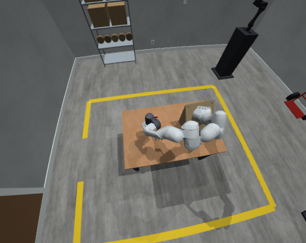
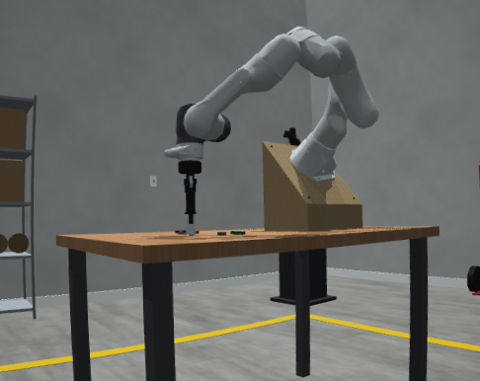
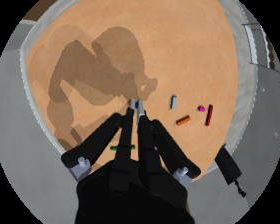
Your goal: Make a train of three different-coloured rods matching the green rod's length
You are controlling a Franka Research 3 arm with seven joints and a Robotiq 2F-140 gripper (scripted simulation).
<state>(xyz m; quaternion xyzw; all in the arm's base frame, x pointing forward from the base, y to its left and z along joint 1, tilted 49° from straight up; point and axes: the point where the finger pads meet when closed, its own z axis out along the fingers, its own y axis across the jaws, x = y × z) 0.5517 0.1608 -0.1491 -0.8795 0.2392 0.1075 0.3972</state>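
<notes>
Now: the small blue rod 3 cm below my hand. Also, from my hand: green rod: 12 cm behind, 9 cm to the left, 3 cm below; magenta rod: 17 cm to the right, 7 cm behind, 3 cm below; orange rod: 11 cm to the right, 8 cm behind, 3 cm below.
</notes>
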